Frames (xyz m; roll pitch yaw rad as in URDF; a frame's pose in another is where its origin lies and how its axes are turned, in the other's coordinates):
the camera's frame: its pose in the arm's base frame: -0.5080 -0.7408 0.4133 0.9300 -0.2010 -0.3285
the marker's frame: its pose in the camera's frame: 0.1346 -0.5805 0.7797 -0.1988 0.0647 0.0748
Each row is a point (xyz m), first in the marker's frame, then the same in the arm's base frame.
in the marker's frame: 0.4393 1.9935 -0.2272
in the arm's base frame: -0.1415 -0.1263 1.6338
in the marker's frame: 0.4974 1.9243 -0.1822
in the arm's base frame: -0.1026 -0.2194 1.6360
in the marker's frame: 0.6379 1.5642 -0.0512
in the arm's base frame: -0.0220 -0.6066 1.5354
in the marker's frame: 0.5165 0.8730 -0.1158
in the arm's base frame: -0.1407 -1.0750 1.0223
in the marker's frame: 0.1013 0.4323 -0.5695
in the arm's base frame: -0.4093 -1.0530 0.3154
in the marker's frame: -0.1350 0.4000 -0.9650
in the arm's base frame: -0.5122 -0.7900 -0.0501
